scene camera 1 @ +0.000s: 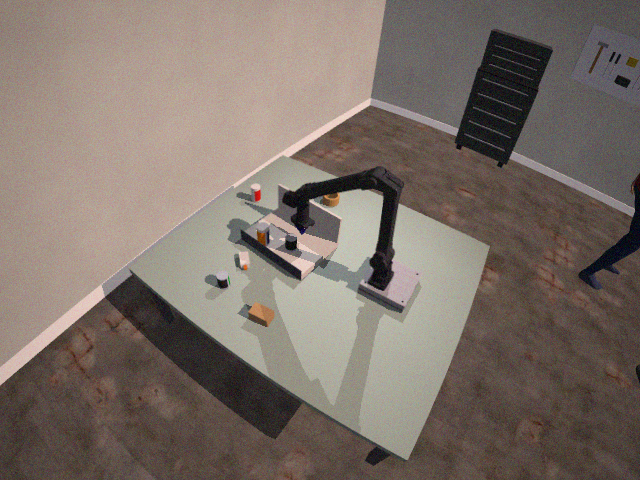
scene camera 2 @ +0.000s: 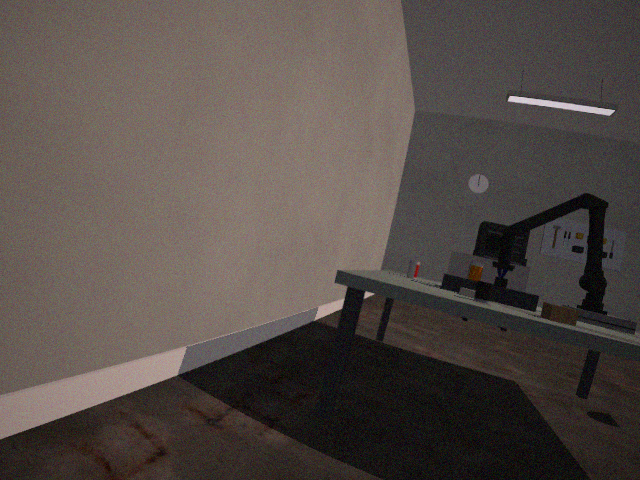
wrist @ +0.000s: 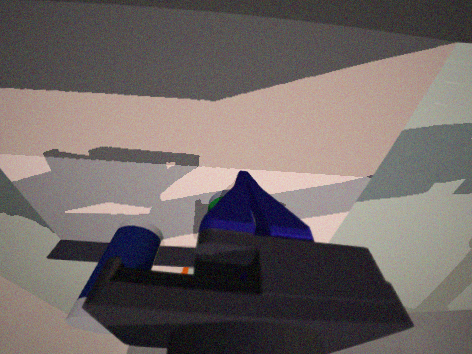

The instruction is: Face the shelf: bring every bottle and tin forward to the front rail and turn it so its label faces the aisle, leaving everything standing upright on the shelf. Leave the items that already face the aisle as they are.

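Frame: origin at the arm's base, x up, y ahead, z left, level; centimetres.
Where they show: gripper, between the fingertips: (scene camera 1: 302, 234) (wrist: 241, 177); arm's base, origin of its link: (scene camera 1: 380, 278) (scene camera 2: 591, 311).
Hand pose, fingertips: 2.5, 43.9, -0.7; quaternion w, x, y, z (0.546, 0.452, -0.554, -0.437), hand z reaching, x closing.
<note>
Each offset is from my fingertips to the top centre of the thing, as dx, dy, dz. "pt": to the spot under its first point. Level surfaces: height alone.
The shelf (scene camera 1: 286, 265) has a low dark front rail and a tall back panel. A taller bottle or tin {+6.9, +14.2, +12.9} (scene camera 1: 263, 234) (scene camera 2: 475, 272) (wrist: 131, 251) stands upright near the rail, orange on its rail side and blue in the wrist view. A shorter dark tin {+3.0, +1.3, +7.6} (scene camera 1: 291, 242) (scene camera 2: 500, 282) stands on the shelf to its right; a bit of green {pt -2.5, +2.8, +5.3} (wrist: 215, 202) shows past the fingers in the wrist view. My gripper (scene camera 1: 302, 230) (scene camera 2: 501, 274) (wrist: 241, 177) is shut and empty, fingertips together, just above and behind the shorter tin. The fingers hide most of that tin in the wrist view.
On the table {dx -7.8} (scene camera 1: 315, 341), outside the shelf, are a red-and-white can {+1.8, +42.4, -14.6} (scene camera 1: 255, 193) (scene camera 2: 416, 270), a small white item {-5.0, +15.3, +26.3} (scene camera 1: 244, 259) with an orange end, a dark can {-0.8, +14.4, +42.1} (scene camera 1: 222, 279) with a green edge, an orange block {-2.8, -10.3, +45.5} (scene camera 1: 261, 314) (scene camera 2: 559, 313) and an orange ring-shaped object {-2.8, +6.5, -39.5} (scene camera 1: 331, 202) behind the back panel.
</note>
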